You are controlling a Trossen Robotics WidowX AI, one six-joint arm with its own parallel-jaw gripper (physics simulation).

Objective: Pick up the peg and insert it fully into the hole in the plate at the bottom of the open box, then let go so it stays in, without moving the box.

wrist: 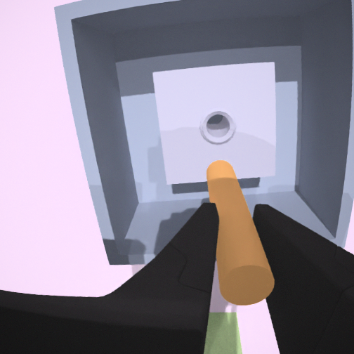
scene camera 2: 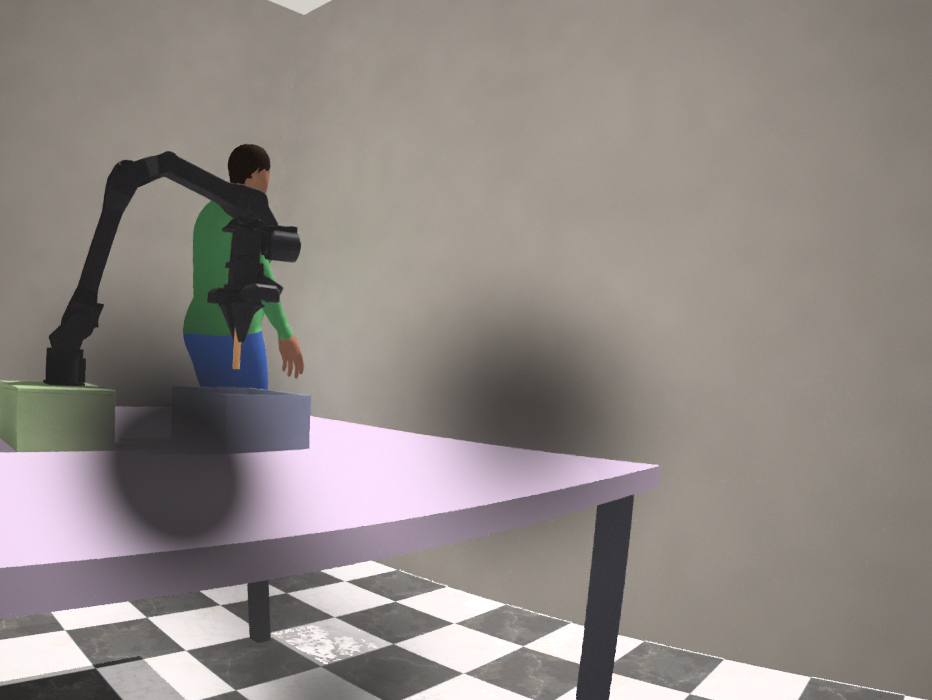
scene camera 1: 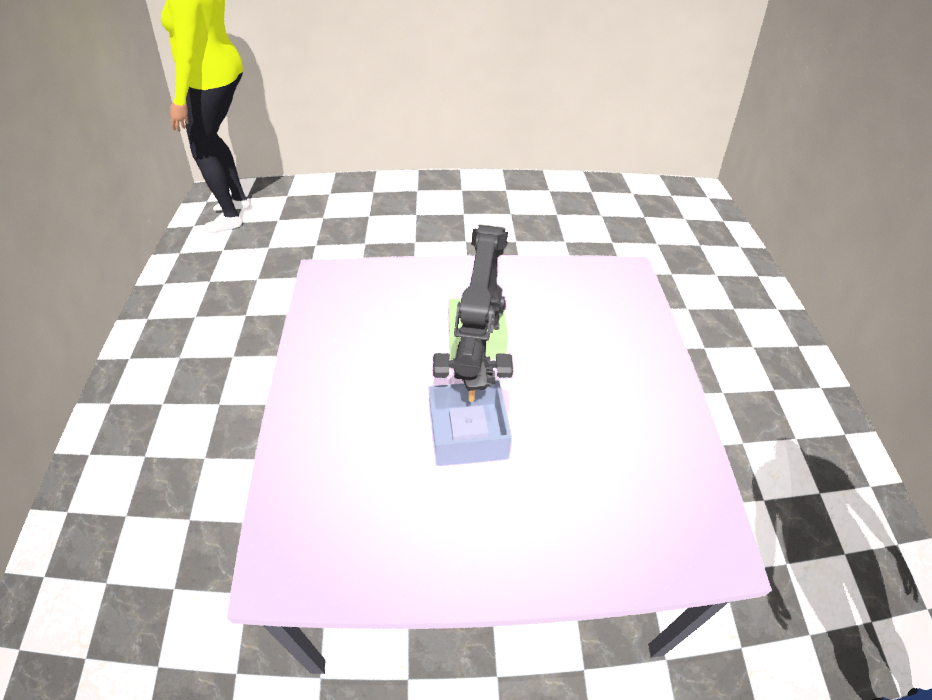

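Pixels of known places: gripper, fingertip midpoint: (scene camera 2: pixel 238 342); arm's base, link origin: (scene camera 2: pixel 63 384).
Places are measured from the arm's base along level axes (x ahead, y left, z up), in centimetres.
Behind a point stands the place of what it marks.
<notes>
My gripper (scene camera 2: pixel 239 336) @(x 32.7, y -5.0, z 8.9 cm) (wrist: pixel 233 215) is shut on the orange peg (scene camera 1: pixel 471 395) @(x 33.1, y -5.0, z 6.5 cm) (scene camera 2: pixel 236 355) @(x 32.0, y -5.6, z 6.5 cm) (wrist: pixel 235 225). The peg hangs about upright, its lower end above the rim of the open blue-grey box (scene camera 1: pixel 472 451) @(x 42.6, y -4.4, z -4.2 cm) (scene camera 2: pixel 267 423) @(x 33.9, y -15.0, z -4.7 cm) (wrist: pixel 86 145) in the second scene view. The pale square plate (scene camera 1: pixel 458 431) @(x 36.7, y -8.1, z -3.8 cm) (wrist: pixel 175 100) lies on the box's bottom, with a round hole (scene camera 1: pixel 468 420) @(x 32.2, y -5.5, z -5.0 cm) (wrist: pixel 218 125) near its middle. In the wrist view the peg's lower end shows over the plate's near edge, apart from the hole. The plate is hidden by the box wall in the second scene view.
A green block (scene camera 1: pixel 497 342) @(x 5.9, y 2.7, z -2.5 cm) (scene camera 2: pixel 67 420) @(x -1.8, y -11.5, z -4.9 cm) (wrist: pixel 222 332) stands behind the box, by the arm's base. Both stand on the pink table (scene camera 1: pixel 361 527) @(x 62.3, y -31.1, z -9.6 cm) (scene camera 2: pixel 421 482) @(x 40.2, y -47.6, z -9.7 cm). A person in yellow (scene camera 1: pixel 207 52) and a person in green (scene camera 2: pixel 210 278) stand beyond the table.
</notes>
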